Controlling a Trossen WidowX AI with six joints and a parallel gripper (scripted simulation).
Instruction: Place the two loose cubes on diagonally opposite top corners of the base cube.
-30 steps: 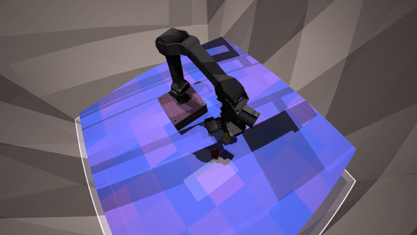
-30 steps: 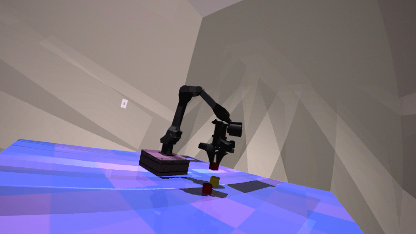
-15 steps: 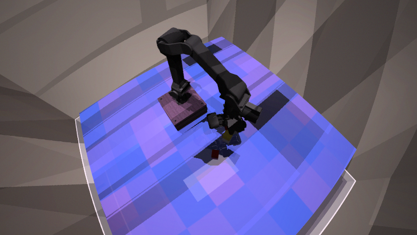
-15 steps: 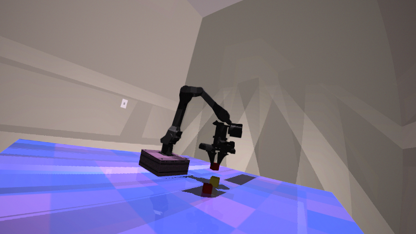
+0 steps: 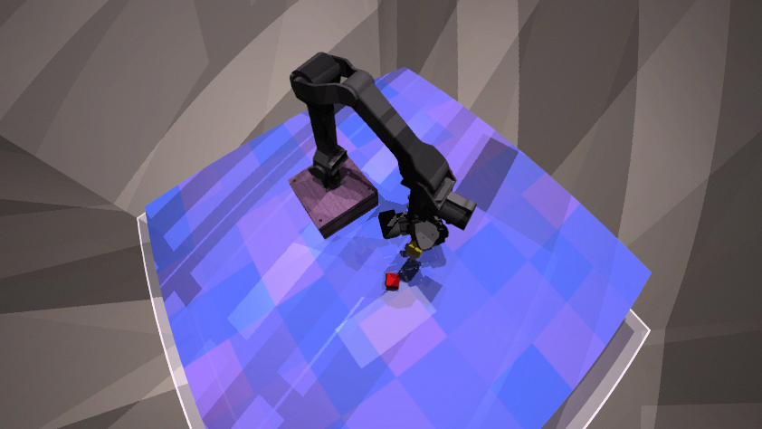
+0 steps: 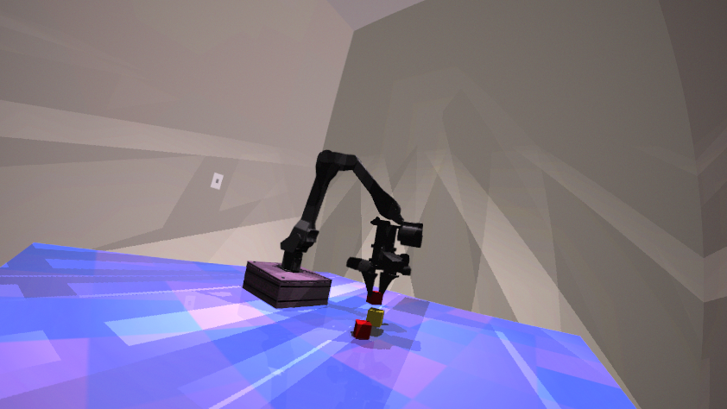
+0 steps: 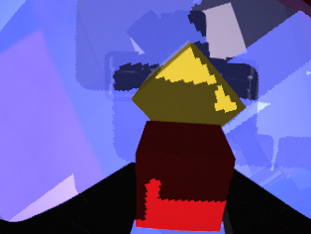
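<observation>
The yellow cube lies 20 mm ahead of my gripper tip, 10 mm to the right of it and 50 mm below it. From my gripper tip the other things lie so: red cube: 70 mm ahead, 110 mm to the right, 50 mm below.
</observation>
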